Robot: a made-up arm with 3 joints. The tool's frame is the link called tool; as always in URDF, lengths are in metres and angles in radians. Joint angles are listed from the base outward. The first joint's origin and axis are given. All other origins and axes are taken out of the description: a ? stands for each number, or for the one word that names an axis. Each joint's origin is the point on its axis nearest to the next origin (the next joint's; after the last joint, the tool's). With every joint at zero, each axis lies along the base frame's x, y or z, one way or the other. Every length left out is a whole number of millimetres.
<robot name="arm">
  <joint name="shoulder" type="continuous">
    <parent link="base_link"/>
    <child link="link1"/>
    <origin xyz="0.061 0 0.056"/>
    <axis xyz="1 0 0"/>
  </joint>
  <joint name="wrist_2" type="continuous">
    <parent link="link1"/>
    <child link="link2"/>
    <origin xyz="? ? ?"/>
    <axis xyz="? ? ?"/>
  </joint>
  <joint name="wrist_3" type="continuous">
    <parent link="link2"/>
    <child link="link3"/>
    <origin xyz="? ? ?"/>
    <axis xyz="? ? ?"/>
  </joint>
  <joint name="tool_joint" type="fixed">
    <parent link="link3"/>
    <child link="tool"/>
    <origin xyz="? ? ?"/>
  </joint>
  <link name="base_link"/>
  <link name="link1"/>
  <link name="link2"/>
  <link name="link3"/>
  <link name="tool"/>
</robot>
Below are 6 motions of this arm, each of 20 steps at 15 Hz.
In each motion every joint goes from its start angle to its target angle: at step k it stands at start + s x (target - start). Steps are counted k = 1, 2, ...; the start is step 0. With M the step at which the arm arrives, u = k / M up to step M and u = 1 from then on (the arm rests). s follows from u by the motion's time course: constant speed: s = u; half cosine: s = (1 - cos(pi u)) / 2; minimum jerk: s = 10 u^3 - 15 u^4 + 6 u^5.
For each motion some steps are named. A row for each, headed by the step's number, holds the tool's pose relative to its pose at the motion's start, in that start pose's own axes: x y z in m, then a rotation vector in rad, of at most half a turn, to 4 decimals.
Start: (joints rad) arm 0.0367 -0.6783 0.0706
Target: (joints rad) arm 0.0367 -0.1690 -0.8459
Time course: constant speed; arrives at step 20
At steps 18, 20:
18: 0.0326 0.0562 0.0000 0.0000 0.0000 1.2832
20: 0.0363 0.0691 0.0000 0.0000 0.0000 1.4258

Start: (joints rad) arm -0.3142 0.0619 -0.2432
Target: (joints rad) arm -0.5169 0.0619 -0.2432
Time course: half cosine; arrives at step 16
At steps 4, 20:
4: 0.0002 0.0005 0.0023 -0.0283 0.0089 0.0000
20: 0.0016 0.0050 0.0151 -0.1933 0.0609 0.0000

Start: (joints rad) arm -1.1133 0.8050 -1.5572
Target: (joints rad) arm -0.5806 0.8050 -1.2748
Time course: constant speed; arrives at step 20
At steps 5, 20:
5: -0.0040 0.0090 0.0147 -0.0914 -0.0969 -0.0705
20: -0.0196 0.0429 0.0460 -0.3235 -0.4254 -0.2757

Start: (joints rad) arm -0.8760 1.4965 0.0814
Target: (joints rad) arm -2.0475 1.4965 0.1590
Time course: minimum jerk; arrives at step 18
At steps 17, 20:
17: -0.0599 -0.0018 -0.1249 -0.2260 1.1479 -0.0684
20: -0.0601 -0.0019 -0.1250 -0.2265 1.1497 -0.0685

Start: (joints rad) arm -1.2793 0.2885 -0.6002
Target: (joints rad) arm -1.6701 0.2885 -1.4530
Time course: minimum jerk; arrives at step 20
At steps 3, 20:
3: 0.0008 -0.0020 0.0005 -0.0065 0.0081 0.0227
20: 0.0601 -0.0544 0.0156 -0.1019 0.3897 0.8417

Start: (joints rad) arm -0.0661 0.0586 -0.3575
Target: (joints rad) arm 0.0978 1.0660 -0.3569
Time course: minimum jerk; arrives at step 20
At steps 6, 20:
6: 0.0121 0.0347 -0.0013 0.0235 -0.0128 0.1642
20: -0.0204 0.2141 0.0170 0.1037 -0.1360 1.0045

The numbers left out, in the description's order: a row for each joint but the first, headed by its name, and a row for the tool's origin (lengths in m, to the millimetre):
wrist_2: xyz 0 -0.086 0.018, axis 0 0 1
wrist_3: xyz 0.304 0.044 0, axis 0 0 -1
tool: xyz -0.093 -0.027 0

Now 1 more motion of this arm.
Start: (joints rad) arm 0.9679 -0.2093 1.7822
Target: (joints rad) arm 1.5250 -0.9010 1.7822
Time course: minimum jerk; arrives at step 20
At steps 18, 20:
18: 0.1879 0.0574 -0.1233 -0.3894 0.4067 -0.6680
20: 0.1891 0.0570 -0.1252 -0.3941 0.4092 -0.6734

